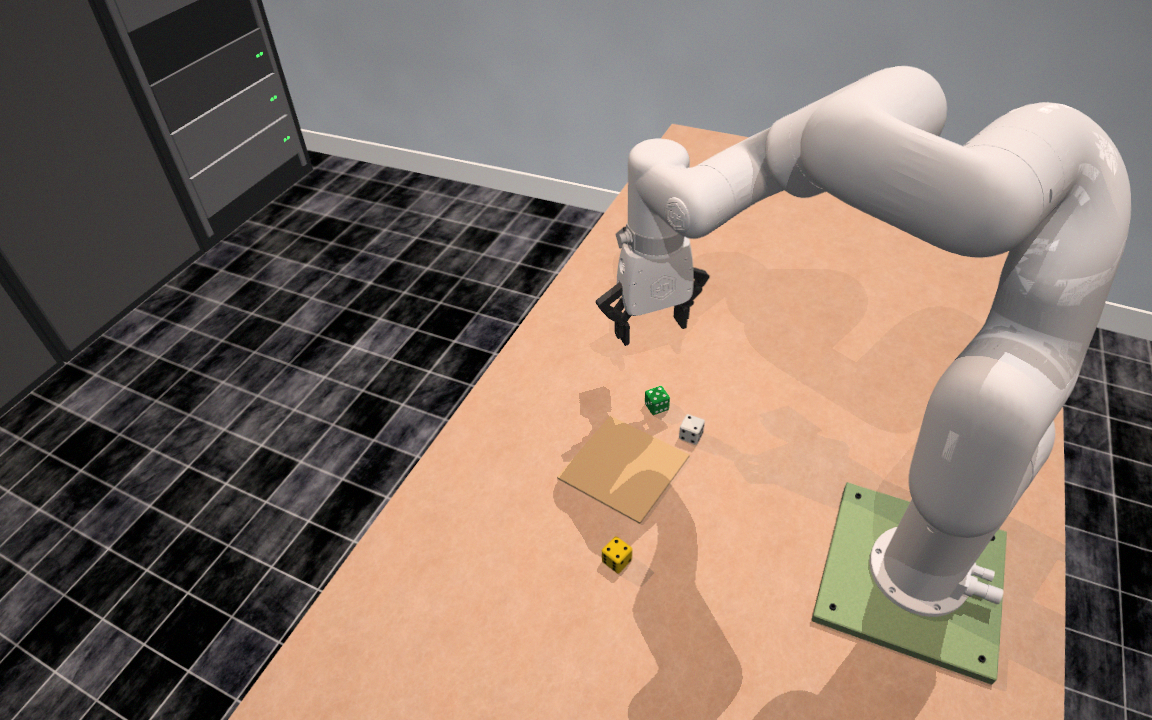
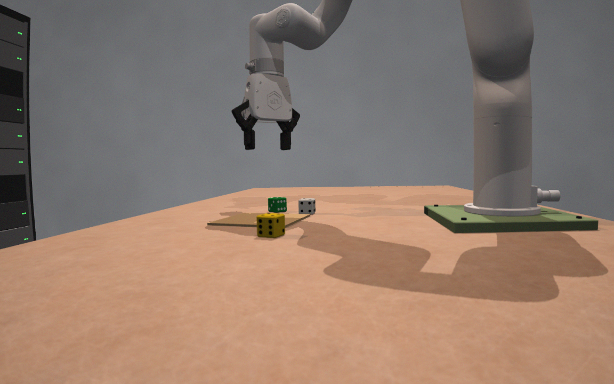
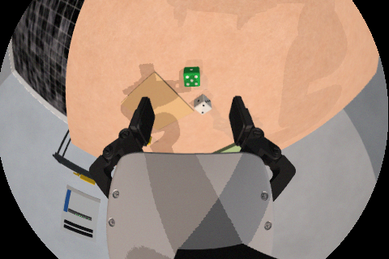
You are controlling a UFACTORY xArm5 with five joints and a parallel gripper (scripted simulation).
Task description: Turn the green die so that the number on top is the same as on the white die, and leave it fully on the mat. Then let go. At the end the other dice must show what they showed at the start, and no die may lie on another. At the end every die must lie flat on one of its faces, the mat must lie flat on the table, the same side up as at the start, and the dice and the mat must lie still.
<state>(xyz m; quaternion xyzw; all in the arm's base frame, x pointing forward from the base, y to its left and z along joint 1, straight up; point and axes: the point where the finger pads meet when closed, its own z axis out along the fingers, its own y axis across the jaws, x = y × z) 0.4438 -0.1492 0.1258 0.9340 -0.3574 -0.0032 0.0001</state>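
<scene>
Now: hand 20 mm past the green die, 20 mm to the right of it and 130 mm above it. Round my hand: tan mat: 30 mm behind, 150 mm to the left, 140 mm below; then white die: 90 mm behind, 50 mm to the left, 130 mm below; then yellow die: 80 mm behind, 290 mm to the left, 130 mm below.
</scene>
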